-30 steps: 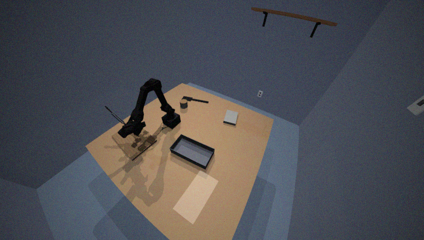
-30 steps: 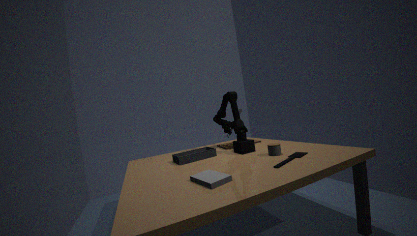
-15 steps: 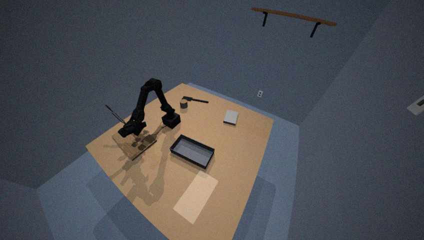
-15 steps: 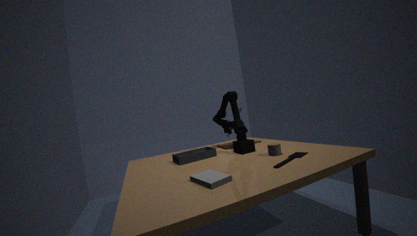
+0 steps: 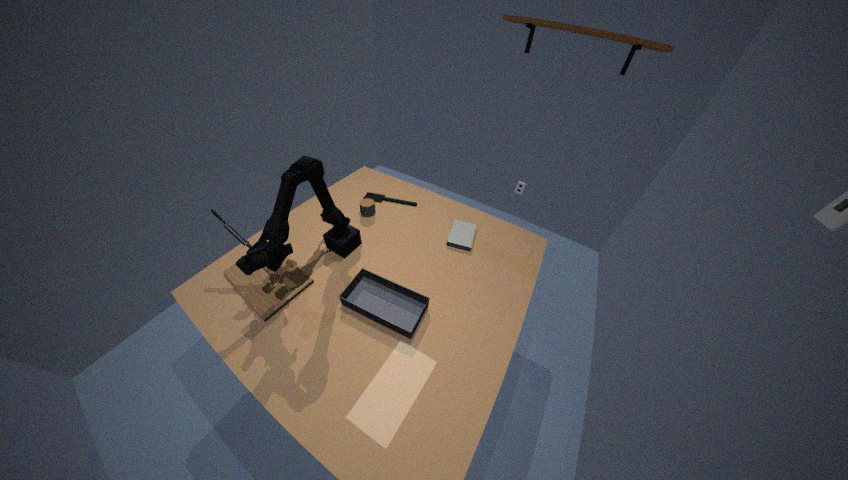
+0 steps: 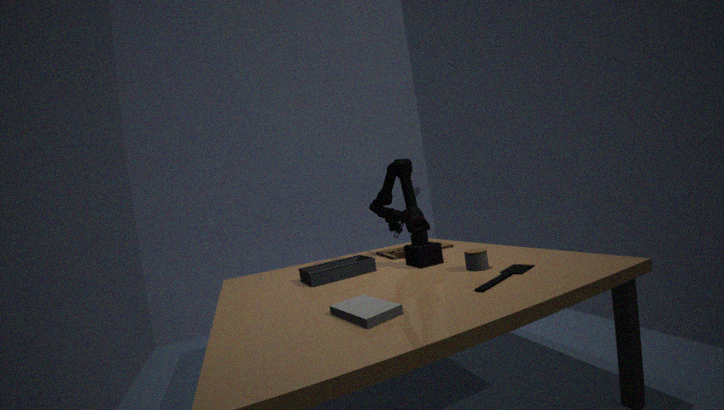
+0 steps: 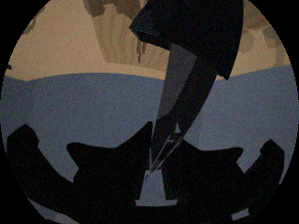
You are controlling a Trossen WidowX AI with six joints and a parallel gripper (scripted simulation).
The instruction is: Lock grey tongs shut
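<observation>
Right now the wooden board is 170 mm below my gripper tip. The rest, counted from my gripper tip: black spatula 750 mm to the left, 170 mm below, 30 mm behind; roasting tin 460 mm ahead, 270 mm to the left, 150 mm below; flat grey block 800 mm to the left, 470 mm ahead, 160 mm below.
</observation>
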